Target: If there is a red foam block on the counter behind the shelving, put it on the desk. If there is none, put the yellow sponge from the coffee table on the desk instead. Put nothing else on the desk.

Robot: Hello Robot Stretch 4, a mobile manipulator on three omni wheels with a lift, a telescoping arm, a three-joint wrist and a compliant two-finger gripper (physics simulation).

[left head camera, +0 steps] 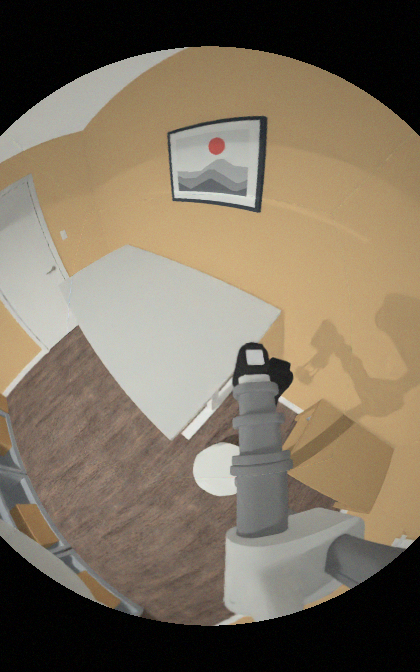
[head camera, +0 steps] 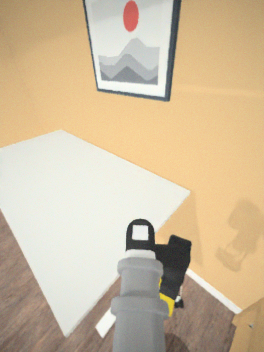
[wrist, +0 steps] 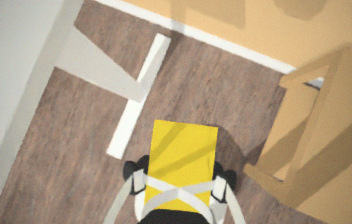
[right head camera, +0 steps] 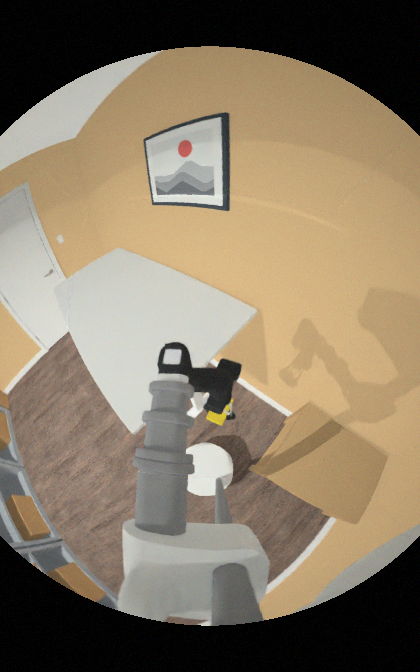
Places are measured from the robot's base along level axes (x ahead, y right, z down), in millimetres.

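Where they show: gripper, between the fingertips: (head camera: 164, 297) (wrist: 179, 170).
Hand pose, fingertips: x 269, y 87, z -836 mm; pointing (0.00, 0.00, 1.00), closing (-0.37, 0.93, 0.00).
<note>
After its pixels a point has its place.
The yellow sponge (head camera: 167, 305) (right head camera: 216, 418) (wrist: 182, 155) {x 293, y 98, z -886 mm} is a flat rectangular block. My gripper (right head camera: 220, 413) (wrist: 179, 170) {x 270, y 87, z -836 mm} is shut on it, with one dark fingertip at each long side in the wrist view. The arm hides the sponge in the left head view. The desk (head camera: 75, 210) {x 582, y -334, z -923 mm} (left head camera: 160, 320) (right head camera: 125, 320) (wrist: 22, 55) {x 417, y -6, z -923 mm} has a pale top and a white foot. In the wrist view the held sponge appears over the floor, to the right of the desk's edge. The coffee table (left head camera: 350, 455) (right head camera: 325, 460) (wrist: 322, 155) {x 95, y 500, z -423 mm} is wooden, at the right. No red foam block or counter shows.
The wall with a framed picture (head camera: 127, 60) {x 1048, y -75, z -1513 mm} (left head camera: 215, 165) (right head camera: 187, 160) stands behind the desk. A door (left head camera: 25, 260) (right head camera: 22, 265) is at the left. Grey shelving (right head camera: 42, 545) with brown boxes (left head camera: 32, 522) (right head camera: 27, 517) is at the lower left. A white round shape (right head camera: 207, 465) shows low beside the arm.
</note>
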